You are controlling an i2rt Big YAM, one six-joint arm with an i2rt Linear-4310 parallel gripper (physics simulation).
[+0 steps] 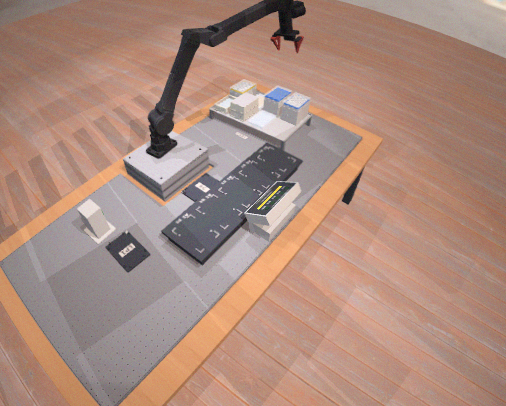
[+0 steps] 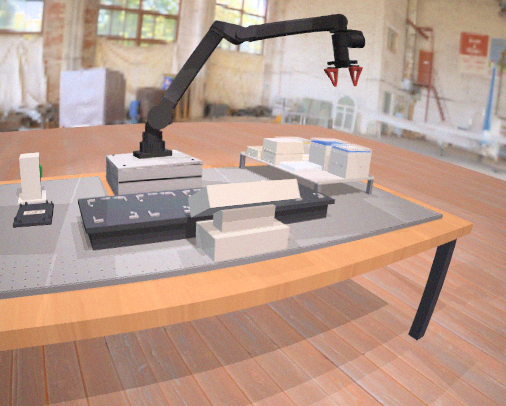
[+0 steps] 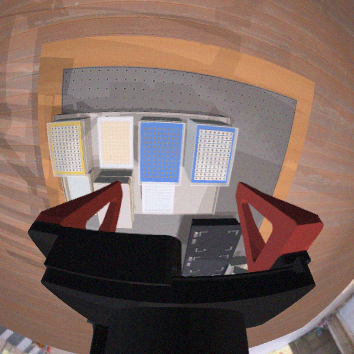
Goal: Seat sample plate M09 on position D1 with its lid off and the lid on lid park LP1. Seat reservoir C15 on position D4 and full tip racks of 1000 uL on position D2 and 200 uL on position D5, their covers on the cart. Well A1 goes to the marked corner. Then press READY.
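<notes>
My gripper point(image 1: 288, 50) point(image 2: 345, 85) point(image 3: 178, 187) is open and empty, high above the cart point(image 1: 280, 136) point(image 2: 327, 177) point(image 3: 200, 200). On the cart stand a blue-topped rack point(image 1: 278, 94) point(image 3: 161, 152), a blue-edged rack with white dots point(image 1: 297, 101) point(image 2: 350, 162) point(image 3: 213, 154), a yellow-edged rack point(image 1: 243, 86) point(image 3: 67, 148), a cream-topped labware point(image 3: 115, 142), a pale flat plate point(image 1: 261, 119) point(image 3: 158, 198) and a beige block-shaped stack point(image 1: 244, 106) point(image 2: 283, 144). Labels M09 and C15 are unreadable. The dark deck point(image 1: 232, 202) point(image 2: 120, 215) point(image 3: 212, 245) shows bare positions. Lid park LP1 point(image 1: 140, 255) point(image 2: 34, 220) is bare.
A console point(image 1: 272, 200) point(image 2: 250, 195) with a yellow strip stands at the deck's front edge. The arm's grey base block point(image 1: 165, 165) point(image 2: 155, 172) is behind the deck, beside a small dark pad point(image 1: 212, 182). An upright beige block point(image 1: 93, 218) point(image 2: 30, 176) stands near LP1.
</notes>
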